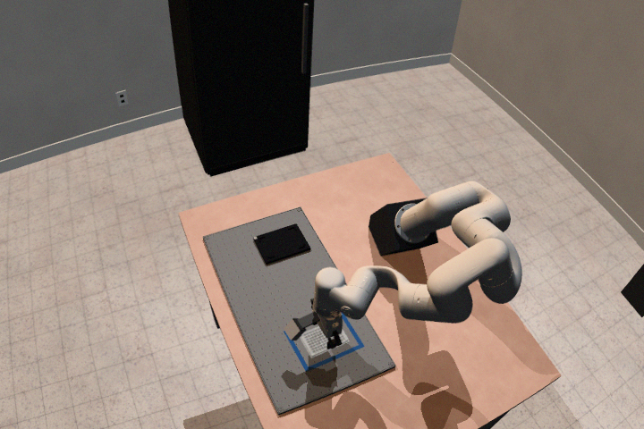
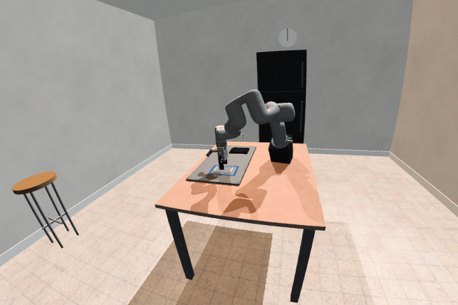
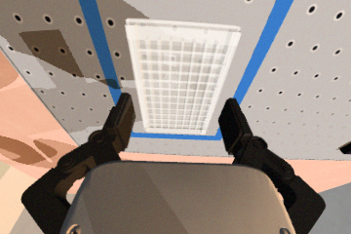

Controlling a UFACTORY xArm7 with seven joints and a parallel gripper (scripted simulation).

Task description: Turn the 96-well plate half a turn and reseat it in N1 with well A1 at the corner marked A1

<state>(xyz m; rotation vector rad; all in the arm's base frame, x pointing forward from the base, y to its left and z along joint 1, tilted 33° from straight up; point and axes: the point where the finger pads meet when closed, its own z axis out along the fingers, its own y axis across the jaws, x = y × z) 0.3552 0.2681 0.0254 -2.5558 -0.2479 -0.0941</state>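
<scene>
Now: hand 3 cm above the 96-well plate. From my hand the other things lie so: pale A1 mark (43 cm to the right, 12 cm ahead, 3 cm below); black plate nest N1 (39 cm to the right, 4 cm ahead, 3 cm below).
</scene>
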